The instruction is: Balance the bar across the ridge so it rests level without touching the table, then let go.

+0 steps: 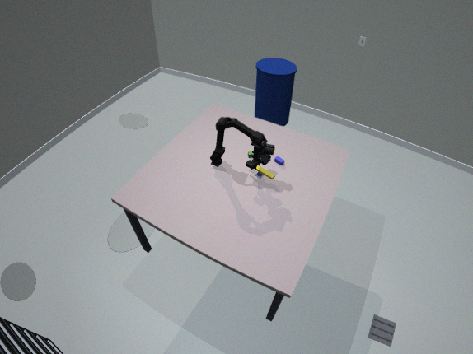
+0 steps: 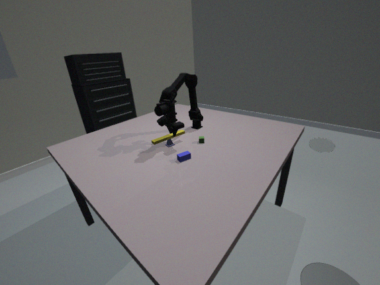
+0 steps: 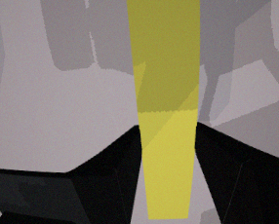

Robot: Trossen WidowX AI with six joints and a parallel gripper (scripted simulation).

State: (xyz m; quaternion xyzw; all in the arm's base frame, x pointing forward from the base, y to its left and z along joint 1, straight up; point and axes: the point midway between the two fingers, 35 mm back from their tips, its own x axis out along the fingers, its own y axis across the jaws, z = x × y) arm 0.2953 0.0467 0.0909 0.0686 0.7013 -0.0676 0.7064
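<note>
The yellow bar lies 3 cm ahead of my gripper tip and 1 cm to the right of it. Also, from my gripper tip: green cube: 14 cm to the left, 12 cm behind, 4 cm below; then blue block: 18 cm to the left, 10 cm ahead, 4 cm below.
</note>
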